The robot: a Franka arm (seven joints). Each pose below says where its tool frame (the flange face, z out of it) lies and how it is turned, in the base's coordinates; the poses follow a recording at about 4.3 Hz.
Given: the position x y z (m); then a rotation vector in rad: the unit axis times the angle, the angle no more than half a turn.
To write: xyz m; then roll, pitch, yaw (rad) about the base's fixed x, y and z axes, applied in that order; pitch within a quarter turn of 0, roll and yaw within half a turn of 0. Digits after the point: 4 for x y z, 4 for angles.
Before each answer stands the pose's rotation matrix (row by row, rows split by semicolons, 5 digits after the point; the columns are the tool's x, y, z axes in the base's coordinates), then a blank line. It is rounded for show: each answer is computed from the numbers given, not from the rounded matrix.
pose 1, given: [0.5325, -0.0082, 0.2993, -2.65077, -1.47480, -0.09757]
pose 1, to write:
0.52702 0.84984 0.00429; 0.84300 -0.52340 0.12409; 0.10770 -0.06178 -0.99226

[0.5325, -0.0082, 0.2993, -3.0794, -0.1079, 1.0121]
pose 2, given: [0.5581, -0.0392, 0.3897, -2.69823, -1.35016, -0.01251]
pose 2, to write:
0.60102 0.79778 -0.04813; 0.79675 -0.59333 0.11465; 0.06290 -0.10725 -0.99224

[0.5581, -0.0392, 0.3897, -3.0339, -0.0629, 0.9245]
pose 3, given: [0.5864, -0.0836, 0.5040, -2.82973, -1.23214, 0.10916]
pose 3, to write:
0.67937 0.72874 -0.08599; 0.73251 -0.68045 0.02064; -0.04347 -0.07701 -0.99608

[0.5864, -0.0836, 0.5040, -3.0644, 0.0435, 0.8230]
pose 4, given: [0.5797, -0.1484, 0.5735, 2.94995, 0.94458, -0.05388]
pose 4, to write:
0.81355 0.58116 -0.01981; 0.57964 -0.81320 -0.05214; -0.04641 0.03094 -0.99844

[0.5797, -0.1484, 0.5735, 3.1106, 0.0464, 0.6191]
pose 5, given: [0.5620, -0.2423, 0.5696, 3.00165, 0.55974, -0.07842]
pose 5, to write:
0.93165 0.36174 -0.03441; 0.35726 -0.92916 -0.09497; -0.06632 0.07619 -0.99489

[0.5620, -0.2423, 0.5696, 3.0652, 0.0664, 0.3662]
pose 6, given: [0.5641, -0.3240, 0.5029, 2.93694, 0.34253, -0.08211]
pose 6, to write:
0.97188 0.23308 -0.03352; 0.22295 -0.95660 -0.18765; -0.07580 0.17490 -0.98166

[0.5641, -0.3240, 0.5029, 2.9653, 0.0759, 0.2255]
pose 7, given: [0.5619, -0.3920, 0.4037, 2.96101, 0.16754, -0.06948]
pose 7, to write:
0.99258 0.11596 -0.03656; 0.10780 -0.97839 -0.17644; -0.05623 0.17119 -0.98363

[0.5619, -0.3920, 0.4037, 2.9693, 0.0563, 0.1082]
